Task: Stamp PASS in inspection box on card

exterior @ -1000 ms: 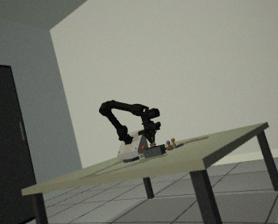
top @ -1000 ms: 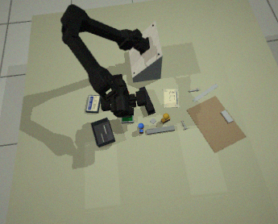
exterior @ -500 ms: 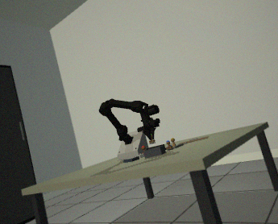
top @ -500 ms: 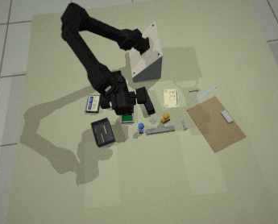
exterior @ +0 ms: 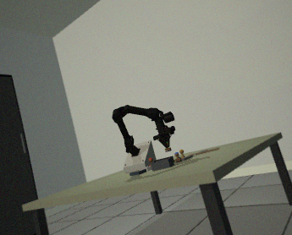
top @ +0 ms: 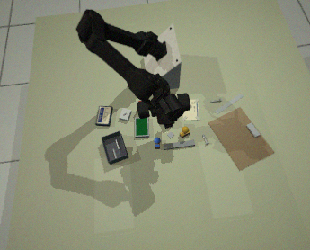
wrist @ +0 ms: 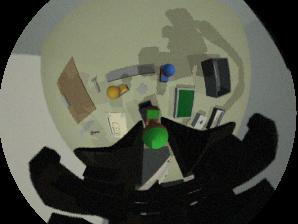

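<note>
The cream card is 120 mm to the left of my gripper tip, 110 mm below it and 70 mm behind it. From my gripper tip the other things lie so: green-knobbed stamp: 10 mm below; then yellow stamp: 80 mm below, 70 mm to the left, 50 mm ahead; then black bar: 90 mm below, 60 mm behind.
</note>
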